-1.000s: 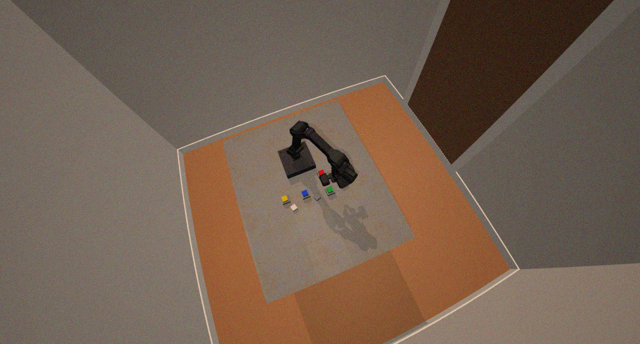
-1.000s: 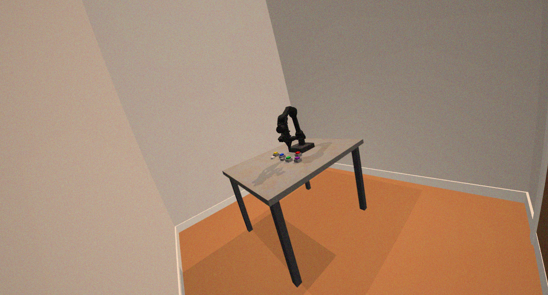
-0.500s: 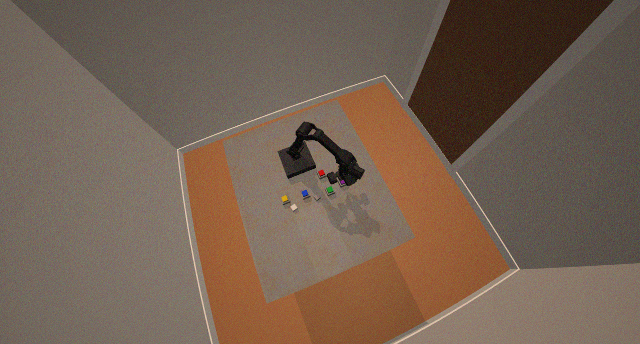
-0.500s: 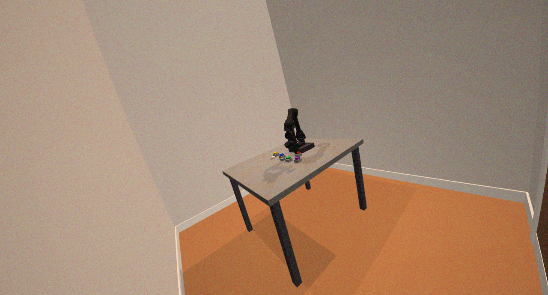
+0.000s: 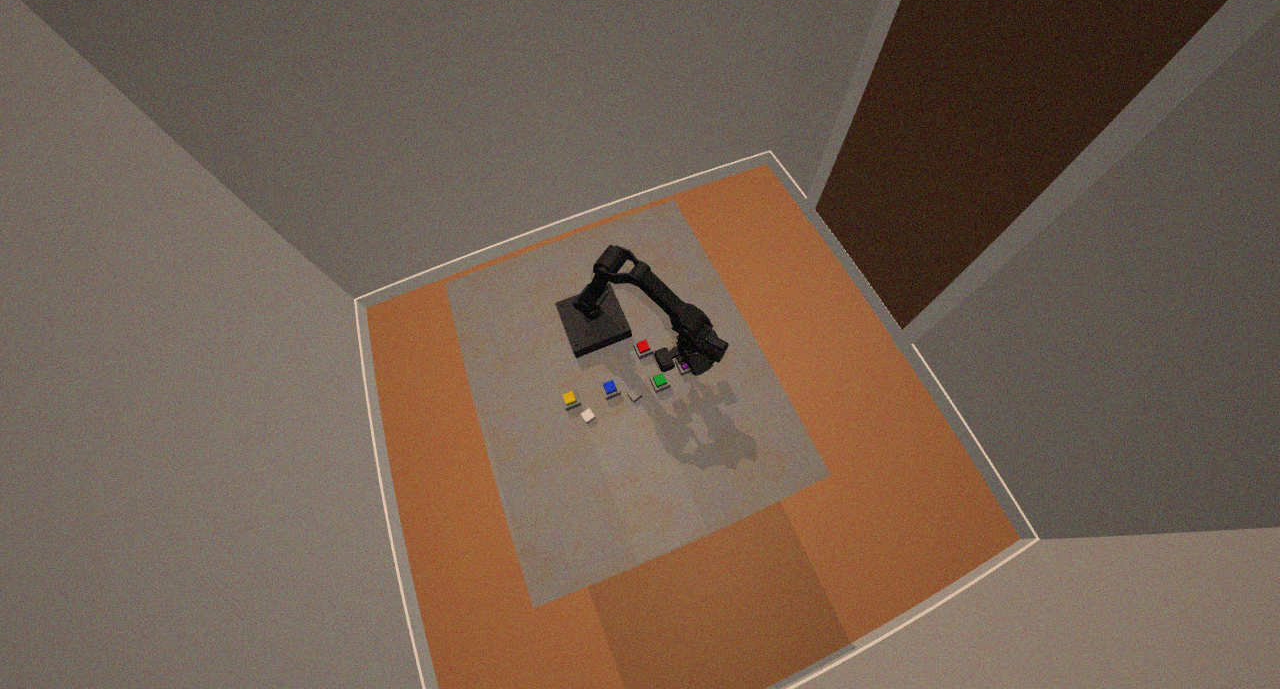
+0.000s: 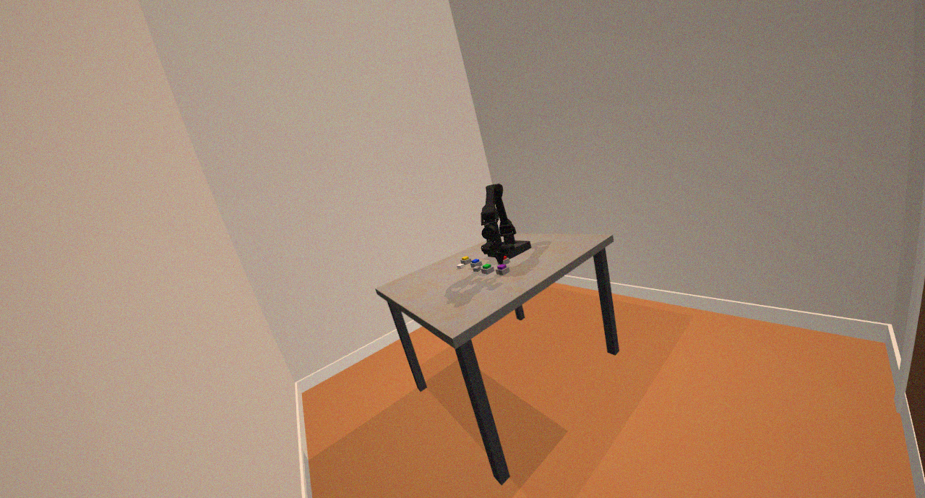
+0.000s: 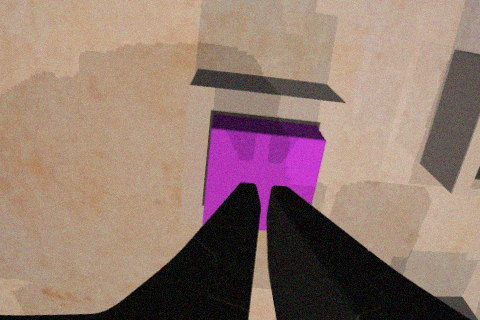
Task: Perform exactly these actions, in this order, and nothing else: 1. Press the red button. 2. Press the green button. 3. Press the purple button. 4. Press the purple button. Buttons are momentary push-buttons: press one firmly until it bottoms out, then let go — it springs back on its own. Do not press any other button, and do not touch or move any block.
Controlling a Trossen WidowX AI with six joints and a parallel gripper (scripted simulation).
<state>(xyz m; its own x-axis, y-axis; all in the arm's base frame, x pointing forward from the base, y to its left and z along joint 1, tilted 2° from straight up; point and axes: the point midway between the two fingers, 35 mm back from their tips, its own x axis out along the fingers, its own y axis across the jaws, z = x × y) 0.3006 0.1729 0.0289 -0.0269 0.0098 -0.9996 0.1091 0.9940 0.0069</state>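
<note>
The purple button lies 2 cm below my gripper tip. The rest, counted from my gripper tip: grey block: 18 cm to the right, 4 cm below; green button: 10 cm to the right, 2 cm below, 1 cm ahead; red button: 11 cm behind, 9 cm to the right, 2 cm below.
</note>
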